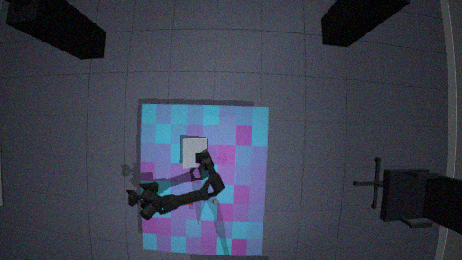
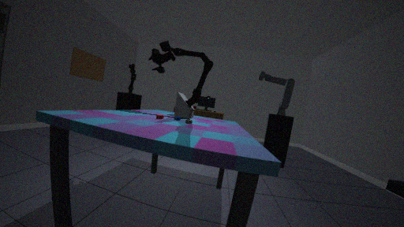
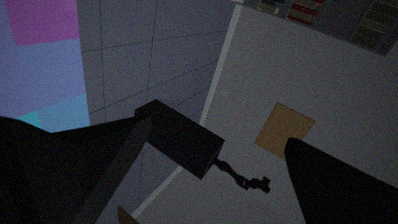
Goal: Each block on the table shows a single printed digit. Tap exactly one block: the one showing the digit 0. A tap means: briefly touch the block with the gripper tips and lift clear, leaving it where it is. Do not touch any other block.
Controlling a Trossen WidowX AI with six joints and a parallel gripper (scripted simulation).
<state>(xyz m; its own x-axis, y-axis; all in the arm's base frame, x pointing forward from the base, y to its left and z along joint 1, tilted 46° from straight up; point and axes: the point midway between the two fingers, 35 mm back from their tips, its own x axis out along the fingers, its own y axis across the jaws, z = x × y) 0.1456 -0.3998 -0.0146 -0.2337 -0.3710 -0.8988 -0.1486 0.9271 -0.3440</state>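
The blue block is 130 mm ahead of my gripper tip, 330 mm to the left of it and 370 mm below it. Round my gripper tip: red block (200 mm ahead, 240 mm to the left, 370 mm below); then grey block (190 mm ahead, 420 mm to the left, 370 mm below).
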